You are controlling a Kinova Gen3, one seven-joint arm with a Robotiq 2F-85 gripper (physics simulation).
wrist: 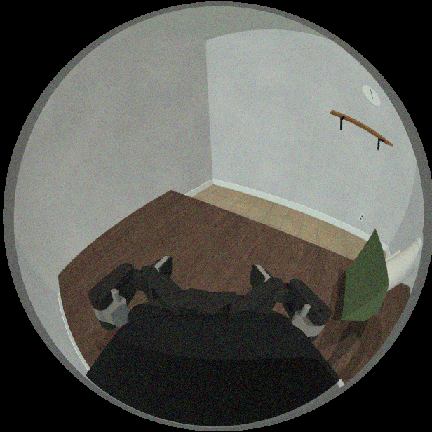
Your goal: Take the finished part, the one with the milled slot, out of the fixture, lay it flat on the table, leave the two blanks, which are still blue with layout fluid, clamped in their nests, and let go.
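My gripper (211, 270) is open and empty, its two fingers spread wide above the dark brown wooden table (215, 230) in the wrist view. The finished part with the milled slot, the fixture with its nests and the two blue blanks do not show in this view. The black gripper body hides the lower middle of the view.
A green angular block (366, 285) stands on the table at the right, with a white rounded arm-like shape (404, 262) behind it. The far table edges meet in a corner ahead. Beyond are tiled floor, pale walls, a wooden rail (361, 126) and a clock (371, 95).
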